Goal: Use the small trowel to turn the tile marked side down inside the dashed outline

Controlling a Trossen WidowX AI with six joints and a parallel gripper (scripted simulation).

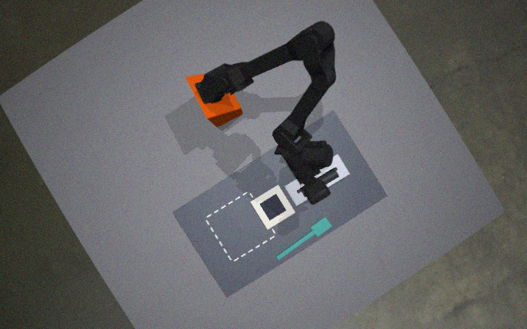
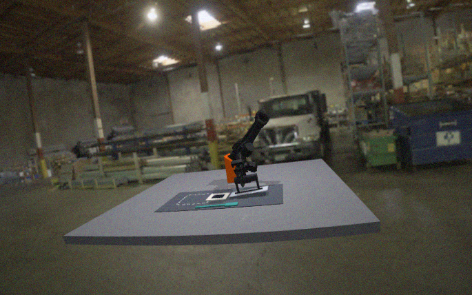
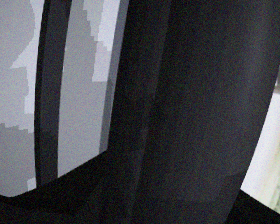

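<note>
Right now the tile is 10 mm behind my gripper tip, 140 mm to the right of it and 60 mm below it. The rest, counted from my gripper tip: dark mat 10 mm behind, 120 mm to the right, 80 mm below; then teal trowel 130 mm ahead, 80 mm to the right, 60 mm below.
</note>
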